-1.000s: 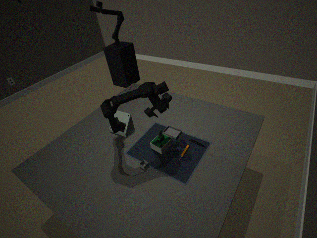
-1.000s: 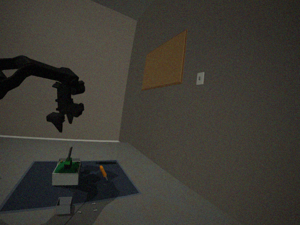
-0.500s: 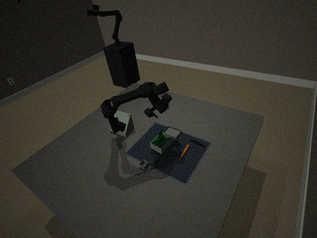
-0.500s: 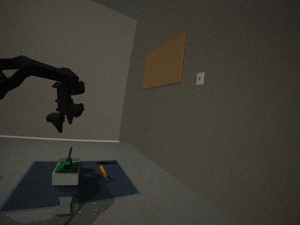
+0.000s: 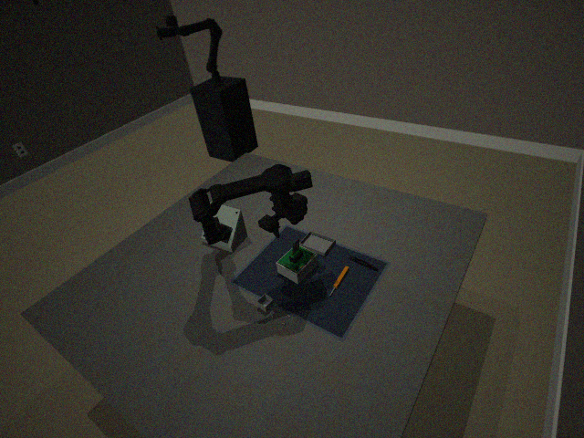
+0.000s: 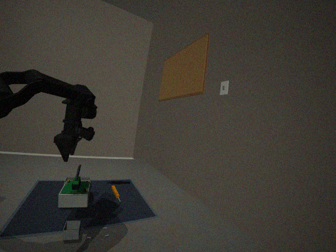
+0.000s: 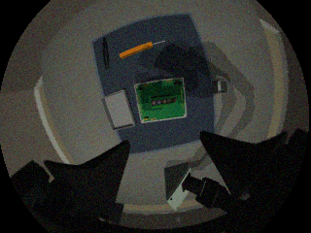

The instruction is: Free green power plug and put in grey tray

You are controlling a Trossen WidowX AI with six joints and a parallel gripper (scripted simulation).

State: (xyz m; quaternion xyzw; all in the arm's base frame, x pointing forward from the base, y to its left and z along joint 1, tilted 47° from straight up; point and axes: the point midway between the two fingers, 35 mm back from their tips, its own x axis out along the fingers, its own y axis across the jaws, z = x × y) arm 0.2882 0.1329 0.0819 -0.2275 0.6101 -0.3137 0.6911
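Right now my gripper tip is 8 cm above the green power plug, 4 cm short of it and 1 cm to the left of it. Round my gripper tip: blue mat: 16 cm below, 8 cm ahead, 1 cm to the right.
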